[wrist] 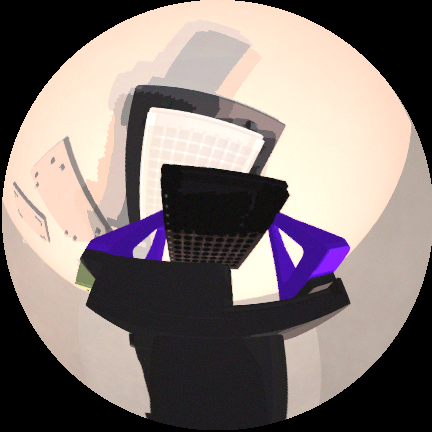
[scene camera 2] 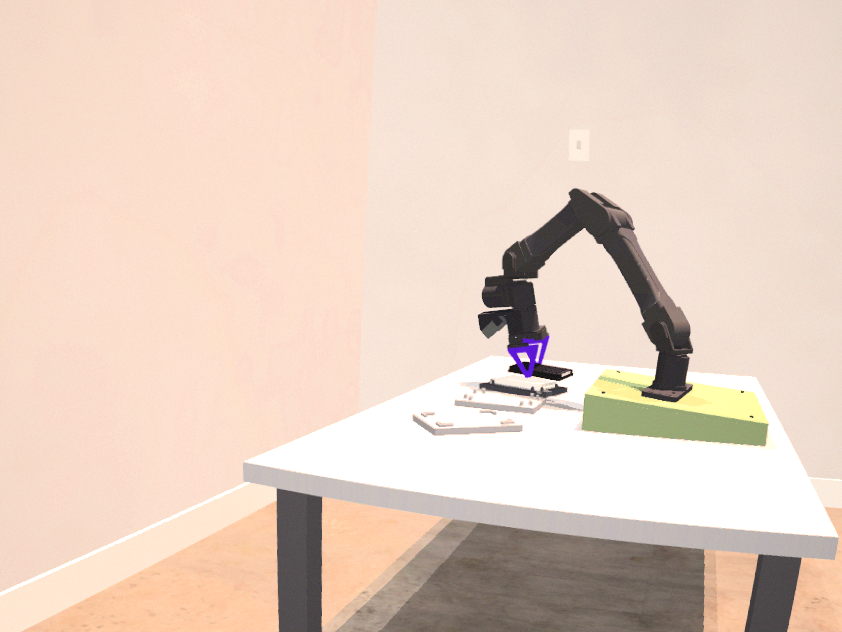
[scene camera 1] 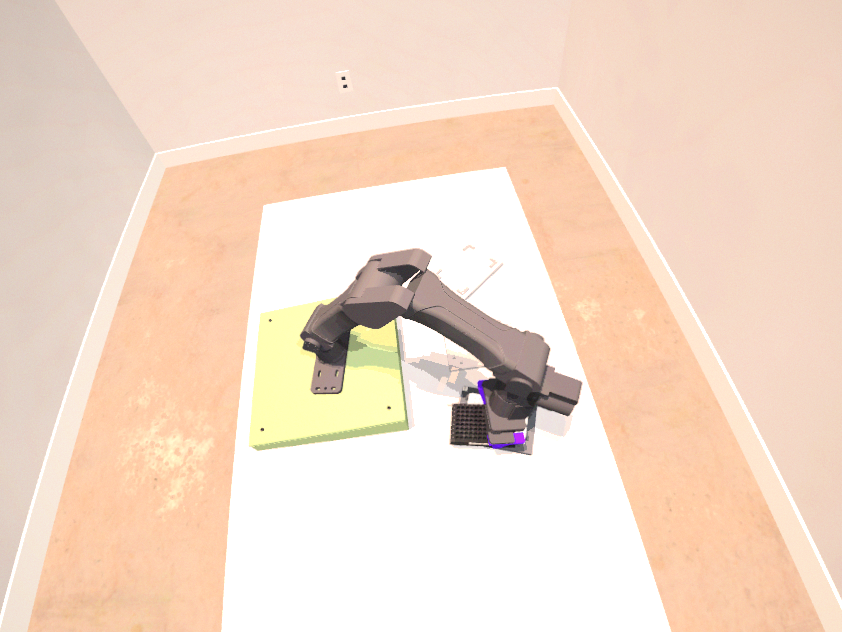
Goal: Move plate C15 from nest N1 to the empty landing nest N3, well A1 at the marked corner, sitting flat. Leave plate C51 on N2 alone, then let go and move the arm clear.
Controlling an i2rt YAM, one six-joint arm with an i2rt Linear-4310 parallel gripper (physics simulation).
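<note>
My gripper is shut on a black well plate, with a purple finger at each side. The held plate hangs above and partly over a white well plate, apart from it in the wrist view. The white plate sits in a dark nest. Beside it are a pale nest with small pegs and a pale nest with corner brackets. Plate names, nest labels and the A1 mark are not readable.
The arm's base stands on a yellow-green block beside the nests. All stand on the white table. The arm's forearm passes over the pegged nest in scene camera 1 and hides much of it.
</note>
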